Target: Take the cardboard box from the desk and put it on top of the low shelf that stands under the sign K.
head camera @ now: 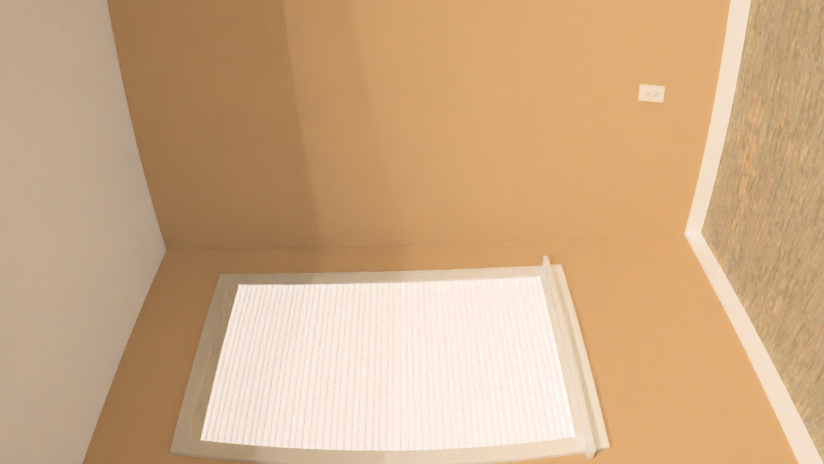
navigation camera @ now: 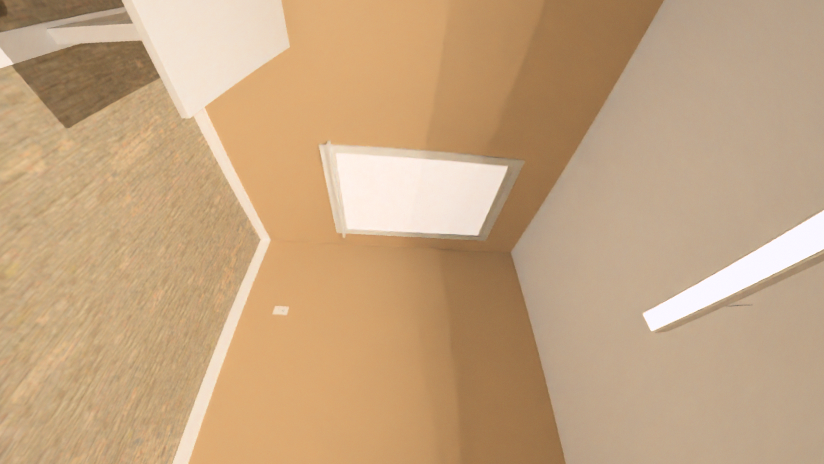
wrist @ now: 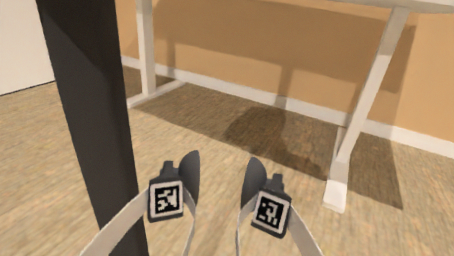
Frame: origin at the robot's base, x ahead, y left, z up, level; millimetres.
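Where they show: gripper, fingertip midpoint: [wrist: 222, 172].
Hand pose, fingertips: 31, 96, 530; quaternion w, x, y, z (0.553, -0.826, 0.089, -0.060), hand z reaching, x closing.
After its pixels a point has its place, as x, y, z.
My gripper [wrist: 222, 172] @[31, 96, 530] is open, with its two dark fingertips apart and the wood-look floor visible between them. A white desk [navigation camera: 213, 46] @[657, 586, 721] [wrist: 371, 90] @[727, 708, 388] shows in part: its top is at the upper left of the navigation view, and its legs and top edge are in the wrist view, beyond and above the gripper. The part of the desk top in view bears no box. The cardboard box, the low shelf and the sign K do not show in these views.
A window [head camera: 392, 363] @[1924, 443, 1408] [navigation camera: 420, 193] @[1881, 474, 1442] is set in the orange-brown wall near a room corner. A wall outlet [head camera: 651, 93] @[2044, -478, 403] [navigation camera: 280, 310] @[2043, -479, 398] is on the adjoining wall. A long ceiling lamp [navigation camera: 738, 273] @[477, 25, 2078] is at the right. A black post [wrist: 95, 100] stands left of the gripper.
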